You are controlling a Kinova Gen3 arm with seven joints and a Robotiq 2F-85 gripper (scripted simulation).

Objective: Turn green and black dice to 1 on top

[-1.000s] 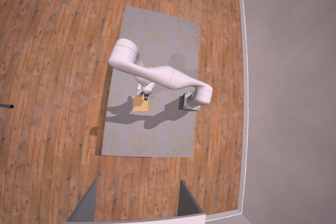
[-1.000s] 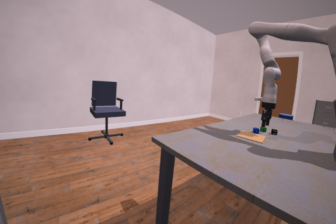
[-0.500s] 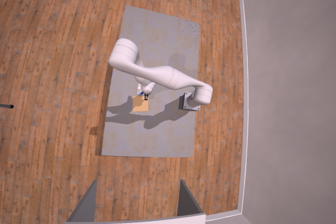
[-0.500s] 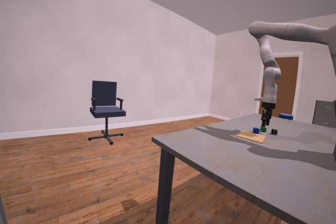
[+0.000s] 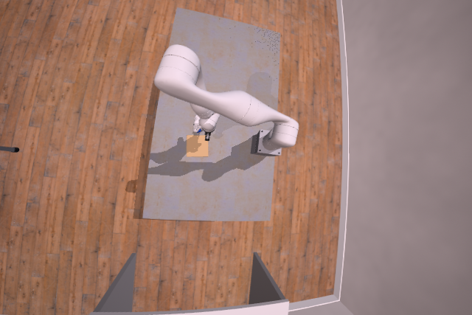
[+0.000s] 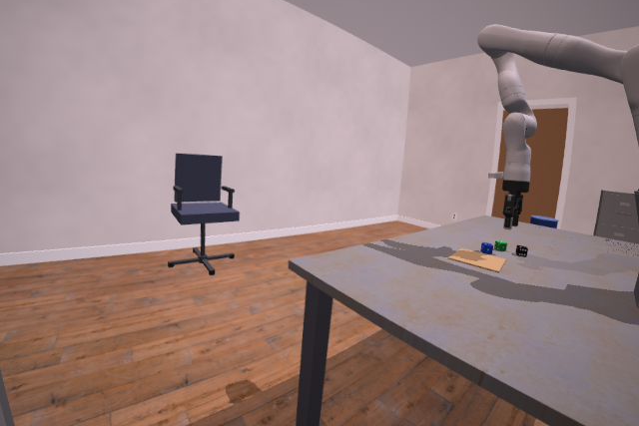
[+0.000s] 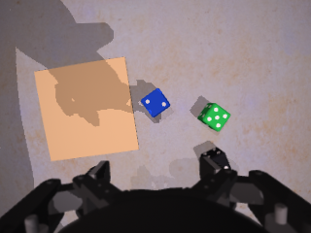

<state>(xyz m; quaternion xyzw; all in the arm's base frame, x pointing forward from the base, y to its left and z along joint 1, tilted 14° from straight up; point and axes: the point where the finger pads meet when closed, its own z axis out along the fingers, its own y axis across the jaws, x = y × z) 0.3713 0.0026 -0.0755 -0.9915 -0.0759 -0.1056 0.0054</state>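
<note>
Right now my hand is 50 mm short of the green die, 80 mm to the left of it and 90 mm above it. From my hand the other things lie so: black die 10 mm behind, 90 mm to the right, 90 mm below; blue die 60 mm ahead, 10 mm to the left, 90 mm below; tan mat 40 mm ahead, 110 mm to the left, 100 mm below.
</note>
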